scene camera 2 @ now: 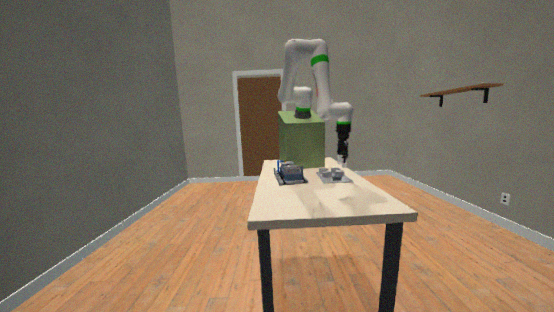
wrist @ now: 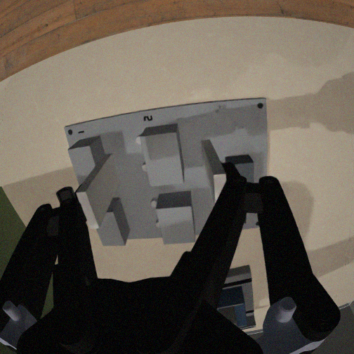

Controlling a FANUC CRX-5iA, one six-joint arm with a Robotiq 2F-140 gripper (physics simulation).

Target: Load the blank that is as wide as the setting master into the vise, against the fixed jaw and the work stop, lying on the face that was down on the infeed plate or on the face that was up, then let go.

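Frame: origin at the arm's base, x up, y ahead, z left, level; metres.
Seen in the pictures: gripper, fingertip midpoint: [scene camera 2: 341,165]; arm's base, origin of the base link: [scene camera 2: 302,116].
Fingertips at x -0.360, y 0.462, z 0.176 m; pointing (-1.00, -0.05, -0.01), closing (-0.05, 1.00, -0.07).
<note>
Offsets run from my fingertips to a thing's top centre. "spot": to the spot under its first point. Level surfaces: height alone.
My gripper [scene camera 2: 342,163] [wrist: 157,162] is open and empty above the infeed plate {spot: dx -0.072, dy +0.088, dz -0.001 m} [scene camera 2: 346,179] [wrist: 112,125]. In the wrist view its fingers stand on either side of a large light grey block [wrist: 165,160] on the plate. A second light block [wrist: 175,225] sits below it in that view. A narrow grey block [wrist: 85,159] and another one [wrist: 114,230] are at the left, partly behind the left finger. A darker block [wrist: 241,166] at the right is partly hidden by the right finger. The vise {dx +0.018, dy -0.050, dz -0.361 m} [scene camera 2: 292,173] [wrist: 239,300] is blue and grey; part shows in the wrist view.
The plate and vise stand side by side on the pale table {dx -0.081 m} [scene camera 2: 300,202] [wrist: 165,65]. A green box-shaped pedestal [scene camera 2: 302,142] stands behind them under the arm. A wall shelf [scene camera 2: 462,90] is far off to the right.
</note>
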